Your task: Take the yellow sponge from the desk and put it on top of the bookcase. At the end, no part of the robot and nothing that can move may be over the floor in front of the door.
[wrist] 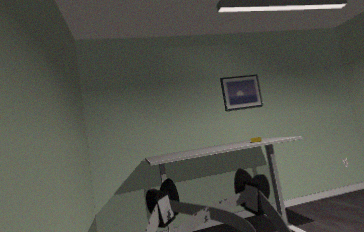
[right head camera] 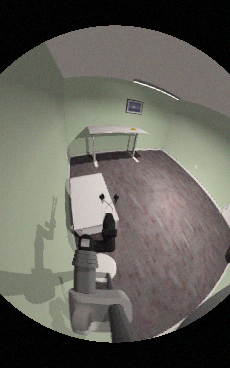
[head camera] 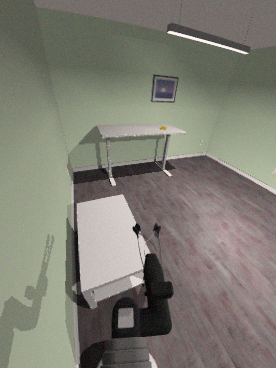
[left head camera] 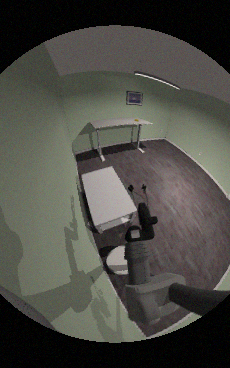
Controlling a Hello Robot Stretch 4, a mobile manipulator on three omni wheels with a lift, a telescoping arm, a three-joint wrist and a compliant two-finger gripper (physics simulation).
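Pixels of known places: gripper, fingertip midpoint: point(wrist: 205, 188) point(right head camera: 108, 193) point(head camera: 146, 224) point(left head camera: 136, 184); robot's base, origin of the base link: point(right head camera: 100, 266) point(left head camera: 121, 259).
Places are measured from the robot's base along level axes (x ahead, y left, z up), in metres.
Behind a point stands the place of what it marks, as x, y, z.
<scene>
The yellow sponge point(head camera: 163, 128) {2.749, -0.683, 0.942} point(left head camera: 136, 120) {2.744, -0.691, 0.929} point(right head camera: 133, 129) {2.740, -0.697, 0.926} point(wrist: 256, 140) {2.748, -0.684, 0.939} lies on the tall white desk point(head camera: 135, 131) {2.527, -0.148, 0.922} point(left head camera: 112, 123) {2.407, -0.039, 0.922} point(right head camera: 107, 130) {2.391, -0.022, 0.922} point(wrist: 200, 154) {2.313, -0.074, 0.918} at the far wall, right of the middle of its top. My gripper point(head camera: 147, 229) {0.482, -0.086, 1.048} point(left head camera: 137, 188) {0.482, -0.086, 1.048} point(right head camera: 109, 198) point(wrist: 205, 188) {0.482, -0.086, 1.048} is open and empty, its fingertips well apart. In the head view it appears at the right edge of the low white table, far short of the desk. The bookcase and the door cannot be made out for certain in these views.
A low white table point(head camera: 105, 235) {0.861, 0.188, 0.422} point(left head camera: 106, 192) {0.886, 0.141, 0.422} point(right head camera: 89, 200) {0.852, 0.155, 0.422} stands along the left wall, close to my arm. A round white object point(left head camera: 118, 260) {0.001, 0.048, 0.187} point(right head camera: 106, 266) {0.020, -0.084, 0.187} shows below my arm. Dark wood floor point(head camera: 215, 235) {1.117, -1.197, -0.028} lies to the right. A framed picture point(head camera: 164, 89) {3.345, -0.744, 1.566} point(wrist: 242, 93) {3.347, -0.755, 1.548} hangs above the desk.
</scene>
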